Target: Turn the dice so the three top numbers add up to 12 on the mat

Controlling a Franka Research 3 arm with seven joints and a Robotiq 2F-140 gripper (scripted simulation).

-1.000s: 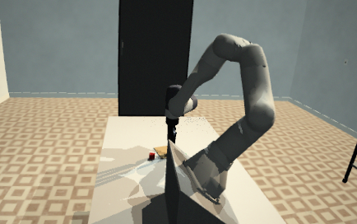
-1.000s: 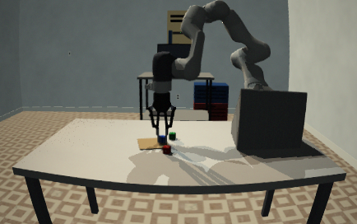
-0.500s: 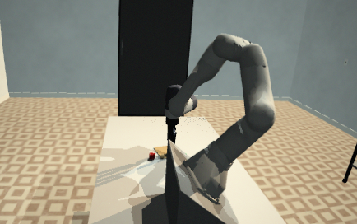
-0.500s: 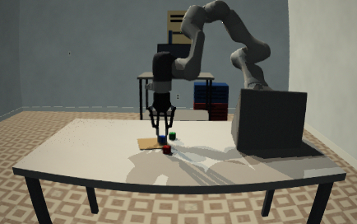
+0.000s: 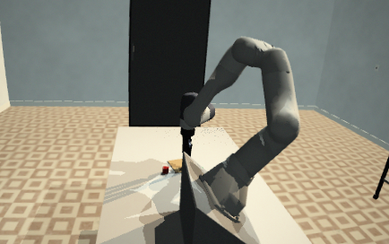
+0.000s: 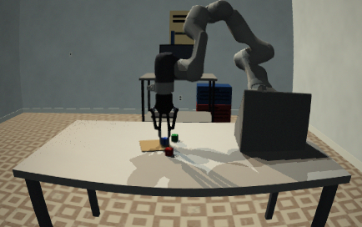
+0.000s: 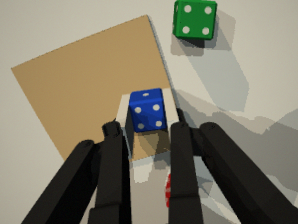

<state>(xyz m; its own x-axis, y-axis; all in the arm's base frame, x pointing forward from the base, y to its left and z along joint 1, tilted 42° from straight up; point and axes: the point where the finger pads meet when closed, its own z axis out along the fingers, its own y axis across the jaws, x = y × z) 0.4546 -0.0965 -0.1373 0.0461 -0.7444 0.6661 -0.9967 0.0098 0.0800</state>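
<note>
Right now my hand is 2 cm above the blue die. The rest, counted from my hand: red die 3 cm behind, 11 cm to the left, 3 cm below; then green die 5 cm behind, 7 cm to the right, 3 cm below; then tan mat 5 cm ahead, 4 cm below.
</note>
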